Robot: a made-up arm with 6 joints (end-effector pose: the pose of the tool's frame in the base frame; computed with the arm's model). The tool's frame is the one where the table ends. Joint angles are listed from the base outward.
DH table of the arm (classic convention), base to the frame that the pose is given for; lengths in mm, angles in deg. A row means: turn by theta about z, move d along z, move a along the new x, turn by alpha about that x. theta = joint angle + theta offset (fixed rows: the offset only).
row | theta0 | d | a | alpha
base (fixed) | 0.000 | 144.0 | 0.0 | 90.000
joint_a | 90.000 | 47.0 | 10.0 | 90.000
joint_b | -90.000 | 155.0 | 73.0 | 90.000
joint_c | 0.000 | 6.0 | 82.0 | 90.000
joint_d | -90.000 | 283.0 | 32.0 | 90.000
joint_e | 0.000 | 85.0 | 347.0 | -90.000
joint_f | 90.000 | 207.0 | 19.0 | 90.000
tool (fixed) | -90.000 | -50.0 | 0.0 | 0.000
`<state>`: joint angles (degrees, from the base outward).
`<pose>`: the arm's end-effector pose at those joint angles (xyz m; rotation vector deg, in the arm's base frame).
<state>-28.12 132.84 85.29 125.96 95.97 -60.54</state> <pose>0.2216 -0.6032 0.4788 107.33 13.84 17.17</pose>
Working (the frame after each row of the table, in the pose's form):
after base (fixed): 0.0000 0.0000 0.1440 90.00 0.00 0.00
after joint_a: 0.0047 -0.0470 0.1528 154.39 0.00 92.55
after joint_b: 0.1666 -0.0966 0.1270 -55.17 -14.94 -71.54
after joint_c: 0.2430 -0.0968 0.0964 41.37 22.30 -12.19
after joint_d: 0.3495 -0.2763 0.2902 134.85 26.62 11.68
after joint_e: 0.4333 -0.5773 0.4634 51.73 -80.55 -21.86
after joint_f: 0.2378 -0.6480 0.4637 96.34 -74.33 75.14

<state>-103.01 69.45 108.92 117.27 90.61 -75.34</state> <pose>0.6093 0.0985 -0.3062 49.94 125.18 -52.84</pose>
Working (the frame after each row of the table, in the pose's form):
after base (fixed): 0.0000 0.0000 0.1440 90.00 0.00 0.00
after joint_a: 0.0097 -0.0470 0.1417 178.84 0.00 -20.39
after joint_b: 0.0414 -0.0214 -0.0247 -86.22 -5.92 26.00
after joint_c: -0.0023 -0.0251 -0.0942 -18.54 120.39 16.72
after joint_d: 0.2018 0.0794 -0.2631 56.09 120.53 -70.23
after joint_e: 0.4842 0.1182 -0.4785 25.25 35.30 12.72
after joint_f: 0.6228 0.0599 -0.3349 114.98 49.40 -4.51

